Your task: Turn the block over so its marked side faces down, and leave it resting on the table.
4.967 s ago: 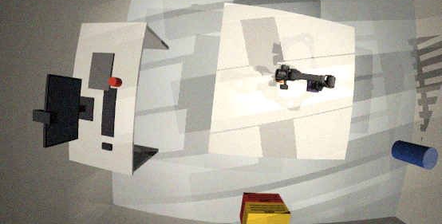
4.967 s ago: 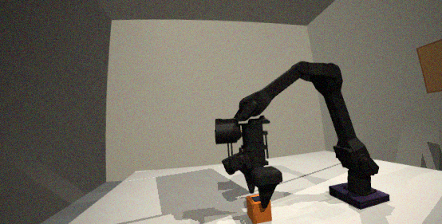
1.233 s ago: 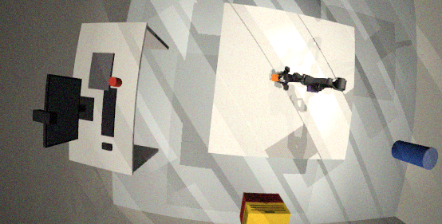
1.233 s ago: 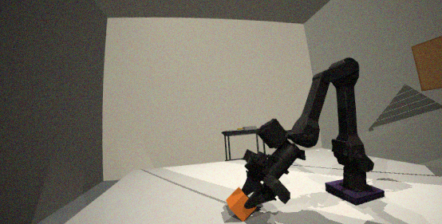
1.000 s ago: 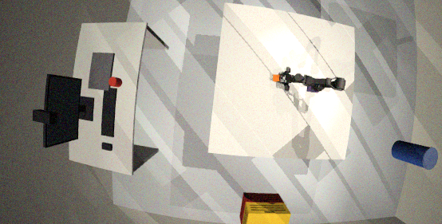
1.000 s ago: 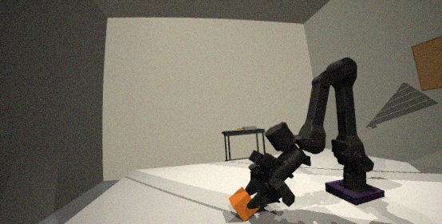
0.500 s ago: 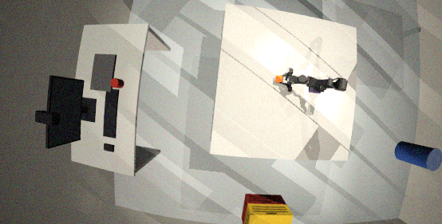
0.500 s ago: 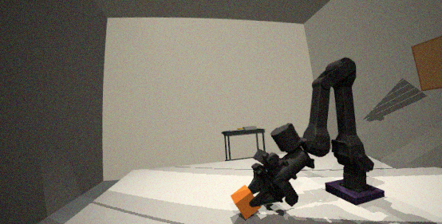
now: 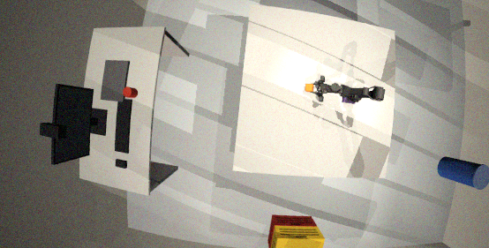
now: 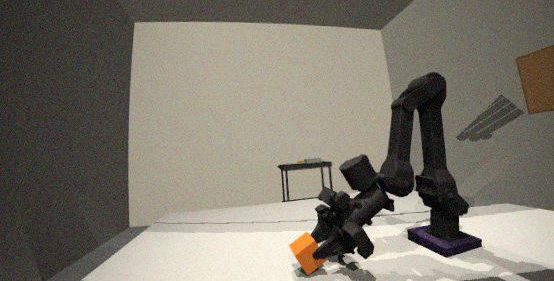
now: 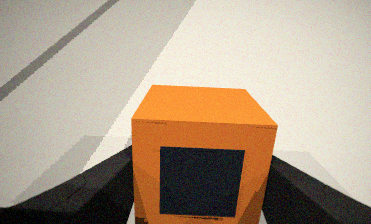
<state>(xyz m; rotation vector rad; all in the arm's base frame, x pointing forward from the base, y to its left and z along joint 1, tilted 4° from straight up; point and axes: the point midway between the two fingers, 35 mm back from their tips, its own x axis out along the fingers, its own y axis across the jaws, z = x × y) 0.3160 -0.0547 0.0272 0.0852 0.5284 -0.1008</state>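
The orange block lies 1 cm behind my gripper tip.
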